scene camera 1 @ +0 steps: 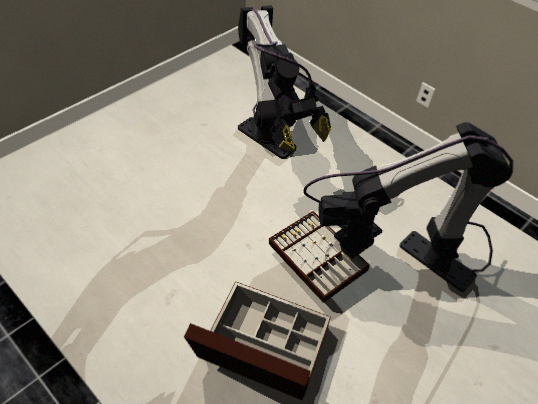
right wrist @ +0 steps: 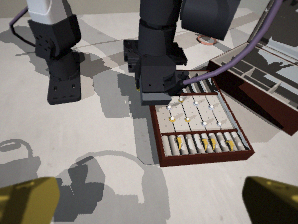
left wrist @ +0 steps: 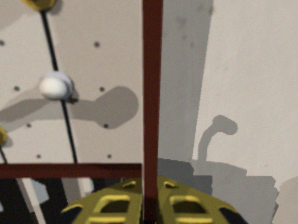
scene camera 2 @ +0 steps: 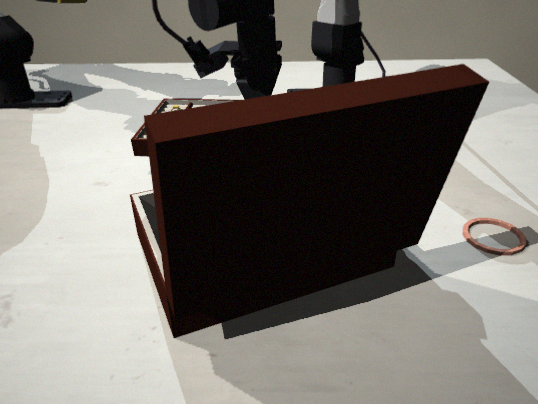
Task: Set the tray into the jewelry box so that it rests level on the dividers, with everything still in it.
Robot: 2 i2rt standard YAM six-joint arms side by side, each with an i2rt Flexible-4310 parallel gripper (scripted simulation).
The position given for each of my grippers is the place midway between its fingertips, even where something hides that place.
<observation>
In view: my left gripper (scene camera 2: 260,111), my right gripper (scene camera 1: 309,145), a tray (scene camera 2: 166,104) and a jewelry box (scene camera 2: 256,202).
The tray is seen too in the right wrist view (right wrist: 192,152) and in the left wrist view (left wrist: 107,131). The jewelry box also shows in scene camera 1 (scene camera 1: 245,308). My left gripper also shows in scene camera 1 (scene camera 1: 353,255), in the right wrist view (right wrist: 148,92) and in the left wrist view (left wrist: 149,184). The left wrist view misses the jewelry box: it is out of frame.
</observation>
